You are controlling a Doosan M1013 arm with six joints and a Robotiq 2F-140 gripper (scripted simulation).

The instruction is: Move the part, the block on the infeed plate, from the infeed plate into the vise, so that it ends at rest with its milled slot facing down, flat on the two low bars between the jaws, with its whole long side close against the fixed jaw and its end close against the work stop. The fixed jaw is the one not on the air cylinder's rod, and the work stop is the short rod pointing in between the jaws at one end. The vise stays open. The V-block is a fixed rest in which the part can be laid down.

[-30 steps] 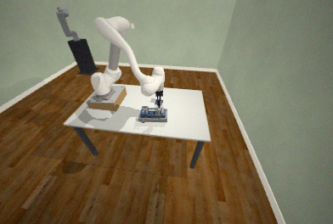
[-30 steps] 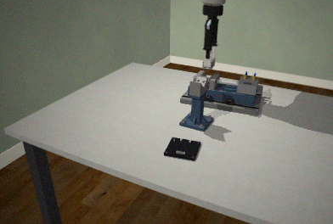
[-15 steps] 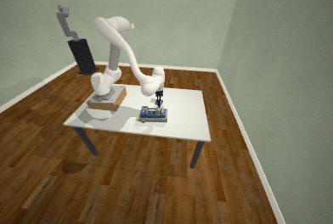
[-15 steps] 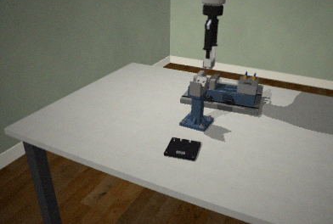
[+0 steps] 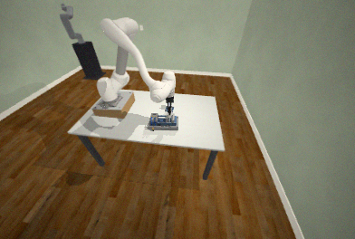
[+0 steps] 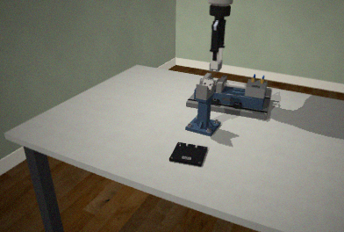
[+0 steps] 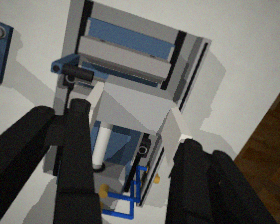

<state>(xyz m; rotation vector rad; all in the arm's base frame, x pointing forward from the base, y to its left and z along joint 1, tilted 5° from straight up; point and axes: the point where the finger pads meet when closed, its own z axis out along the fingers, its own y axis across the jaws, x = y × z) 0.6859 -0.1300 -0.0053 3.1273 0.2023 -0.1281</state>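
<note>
The part lies 3 cm below my hand. The rest, counted from my hand: cylinder rod (9 cm below, 9 cm behind, 1 cm to the left); fixed jaw (9 cm below, 3 cm ahead, 2 cm to the left); work stop (8 cm below, 7 cm to the left, 1 cm behind).
</note>
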